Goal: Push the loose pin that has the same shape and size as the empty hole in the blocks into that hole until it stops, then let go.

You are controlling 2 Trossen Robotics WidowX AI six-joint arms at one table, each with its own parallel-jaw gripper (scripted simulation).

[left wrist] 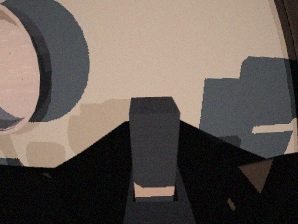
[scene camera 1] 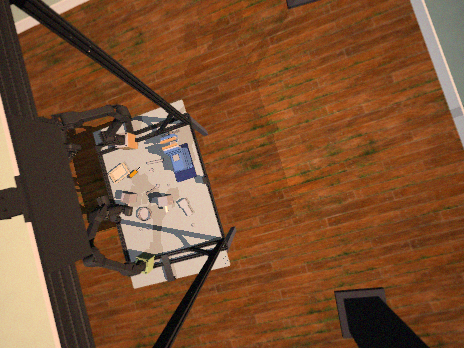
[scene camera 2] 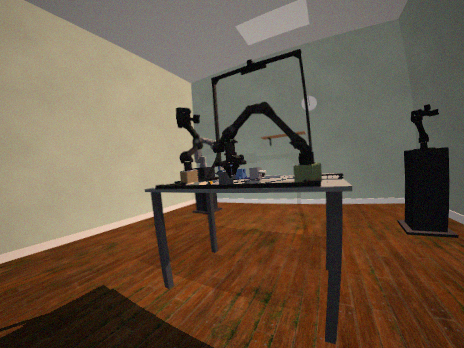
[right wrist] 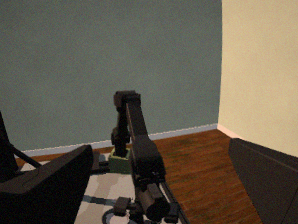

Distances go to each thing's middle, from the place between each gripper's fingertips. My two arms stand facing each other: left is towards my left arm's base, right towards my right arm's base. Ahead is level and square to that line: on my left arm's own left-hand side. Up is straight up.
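My left gripper is 30 mm above the grey square pin (left wrist: pixel 154 122), and it's 10 mm past the pin and 20 mm to the left of it. As for my right hand, that's 44 cm above the pin, 1 cm short of it and 30 cm to the right of it.
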